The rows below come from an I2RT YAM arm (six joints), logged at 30 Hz.
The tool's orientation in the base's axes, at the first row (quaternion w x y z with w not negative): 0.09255, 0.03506, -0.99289, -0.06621
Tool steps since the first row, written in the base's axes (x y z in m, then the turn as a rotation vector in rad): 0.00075, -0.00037, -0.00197, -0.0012, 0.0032, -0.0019; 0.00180, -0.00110, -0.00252, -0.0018, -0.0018, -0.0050; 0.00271, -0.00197, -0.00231, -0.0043, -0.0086, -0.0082; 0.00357, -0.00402, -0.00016, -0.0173, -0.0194, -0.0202; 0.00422, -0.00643, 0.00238, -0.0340, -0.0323, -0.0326; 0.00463, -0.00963, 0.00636, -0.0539, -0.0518, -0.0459; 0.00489, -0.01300, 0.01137, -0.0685, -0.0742, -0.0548; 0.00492, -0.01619, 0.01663, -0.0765, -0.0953, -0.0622; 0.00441, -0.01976, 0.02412, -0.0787, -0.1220, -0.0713; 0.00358, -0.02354, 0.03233, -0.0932, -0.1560, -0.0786; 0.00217, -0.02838, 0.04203, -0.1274, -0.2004, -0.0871
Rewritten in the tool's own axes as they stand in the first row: -0.00106, -0.00068, 0.00173, 0.0006, 0.0030, 0.0025; -0.00213, -0.00154, 0.00198, 0.0010, -0.0024, 0.0050; -0.00291, -0.00242, 0.00149, 0.0035, -0.0094, 0.0077; -0.00320, -0.00420, -0.00102, 0.0149, -0.0210, 0.0205; -0.00318, -0.00627, -0.00392, 0.0301, -0.0345, 0.0341; -0.00261, -0.00891, -0.00827, 0.0489, -0.0545, 0.0484; -0.00169, -0.01157, -0.01362, 0.0634, -0.0770, 0.0570; -0.00052, -0.01400, -0.01915, 0.0717, -0.0984, 0.0631; 0.00162, -0.01646, -0.02680, 0.0744, -0.1260, 0.0690; 0.00421, -0.01902, -0.03511, 0.0901, -0.1597, 0.0746; 0.00773, -0.02239, -0.04490, 0.1257, -0.2029, 0.0838
